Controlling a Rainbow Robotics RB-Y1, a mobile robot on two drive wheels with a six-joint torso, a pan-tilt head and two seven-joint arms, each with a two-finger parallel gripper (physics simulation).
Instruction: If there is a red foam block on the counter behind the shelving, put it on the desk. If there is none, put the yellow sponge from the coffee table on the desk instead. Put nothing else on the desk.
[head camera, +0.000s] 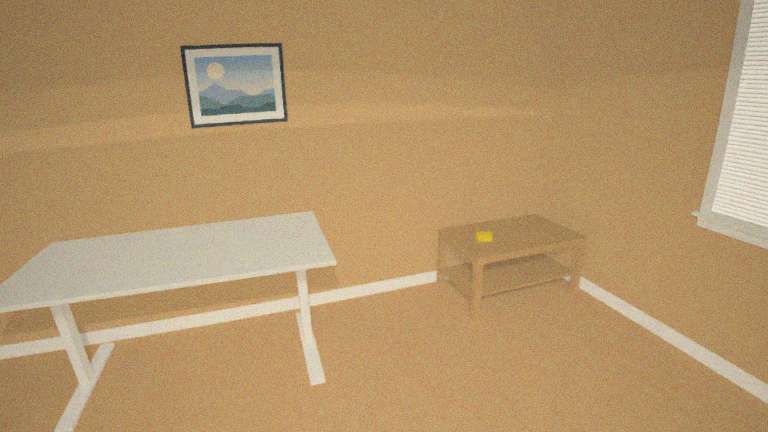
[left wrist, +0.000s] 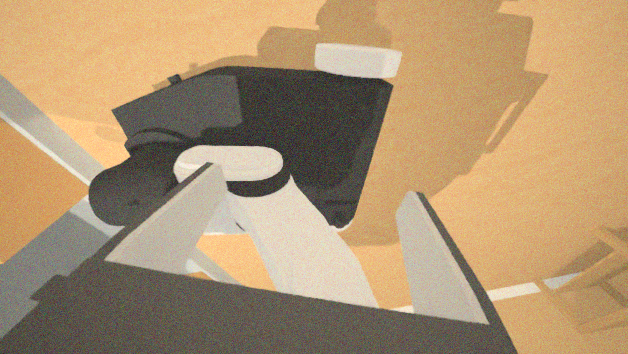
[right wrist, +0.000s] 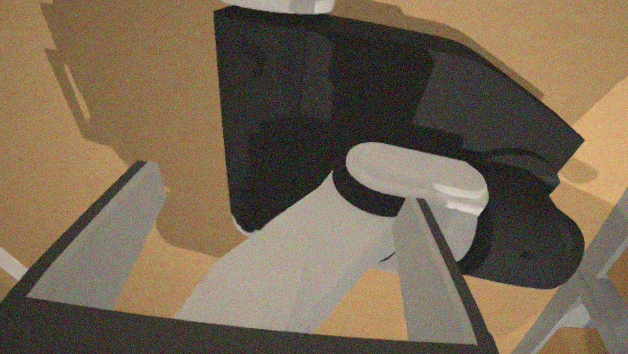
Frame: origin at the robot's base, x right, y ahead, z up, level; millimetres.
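Seen in the pictures: left gripper, between the fingertips: (left wrist: 311, 189); right gripper, between the fingertips: (right wrist: 283, 196).
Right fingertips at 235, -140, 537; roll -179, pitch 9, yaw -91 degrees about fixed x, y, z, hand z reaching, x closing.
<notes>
A point is followed by its place in that frame, as x, y, z.
In the head view, a yellow sponge (head camera: 484, 236) {748, 2257, 487} lies on the wooden coffee table (head camera: 537, 231) {1187, 2396, 451}, near its left end. The white desk (head camera: 187, 255) {-918, 1583, 721} stands on the left, with a bare top where it shows. Part of the coffee table also shows at the right edge of the left wrist view. No red foam block and no counter show. My left gripper (left wrist: 311, 189) {-237, -138, 539} is open and empty, above the floor beside my dark base. My right gripper (right wrist: 283, 196) {235, -140, 537} is open and empty on the base's other side. Both are far from the sponge.
A framed picture (head camera: 236, 85) {-750, 2158, 1505} hangs on the wall above the desk. A window with blinds (head camera: 743, 118) {1806, 1539, 1345} is at the right. The desk's legs (head camera: 310, 338) {-393, 1779, 75} reach out over the floor. Grey structure parts (left wrist: 55, 240) {472, -1194, 77} (right wrist: 595, 265) {-249, -965, 56} show near my base in the wrist views.
</notes>
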